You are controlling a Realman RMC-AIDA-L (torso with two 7-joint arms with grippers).
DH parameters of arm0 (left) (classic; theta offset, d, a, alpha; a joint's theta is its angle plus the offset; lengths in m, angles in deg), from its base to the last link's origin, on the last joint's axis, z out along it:
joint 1: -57.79 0.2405 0 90
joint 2: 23.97 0 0 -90
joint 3: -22.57 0.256 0 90
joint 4: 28.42 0 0 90
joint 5: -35.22 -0.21 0 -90
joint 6: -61.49 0 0 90
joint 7: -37.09 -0.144 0 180
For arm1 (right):
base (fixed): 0 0 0 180
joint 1: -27.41 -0.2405 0 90
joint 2: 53.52 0 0 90
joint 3: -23.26 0.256 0 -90
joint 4: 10.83 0 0 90
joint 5: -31.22 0.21 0 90
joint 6: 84.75 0 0 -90
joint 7: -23.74 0.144 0 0
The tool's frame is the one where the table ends.
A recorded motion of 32 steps. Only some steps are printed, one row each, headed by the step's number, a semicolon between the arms.
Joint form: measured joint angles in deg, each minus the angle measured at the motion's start. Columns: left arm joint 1, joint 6, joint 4, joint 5, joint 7, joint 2, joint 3; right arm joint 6, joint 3, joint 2, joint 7, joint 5, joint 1, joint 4.
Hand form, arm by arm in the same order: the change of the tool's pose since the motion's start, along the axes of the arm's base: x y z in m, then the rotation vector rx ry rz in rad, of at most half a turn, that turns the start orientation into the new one. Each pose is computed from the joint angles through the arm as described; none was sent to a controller.
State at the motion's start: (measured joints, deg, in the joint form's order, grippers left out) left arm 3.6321 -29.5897 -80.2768 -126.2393 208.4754 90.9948 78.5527; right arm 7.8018 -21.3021 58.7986 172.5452 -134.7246 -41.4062 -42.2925
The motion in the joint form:
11: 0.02 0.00 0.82 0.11 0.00 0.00 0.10; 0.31 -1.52 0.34 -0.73 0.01 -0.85 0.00
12: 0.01 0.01 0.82 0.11 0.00 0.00 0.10; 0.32 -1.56 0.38 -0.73 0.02 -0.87 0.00
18: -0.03 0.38 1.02 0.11 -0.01 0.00 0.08; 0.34 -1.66 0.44 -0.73 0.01 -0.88 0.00
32: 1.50 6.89 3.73 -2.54 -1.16 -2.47 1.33; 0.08 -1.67 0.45 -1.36 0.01 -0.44 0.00
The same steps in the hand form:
11: -0.0022 -0.0016 -0.0025 -0.0105 -0.0012 0.0101; -0.0060 -0.0003 -0.0030 -0.0248 -0.0203 0.0339
12: -0.0022 -0.0015 -0.0025 -0.0104 -0.0012 0.0099; -0.0062 -0.0005 -0.0034 -0.0259 -0.0205 0.0344
18: -0.0024 -0.0008 -0.0029 -0.0070 -0.0017 0.0085; -0.0063 -0.0007 -0.0039 -0.0277 -0.0218 0.0351
32: -0.0306 0.0107 0.0142 0.0730 0.0885 -0.0098; -0.0031 -0.0012 -0.0040 -0.0290 -0.0215 0.0393

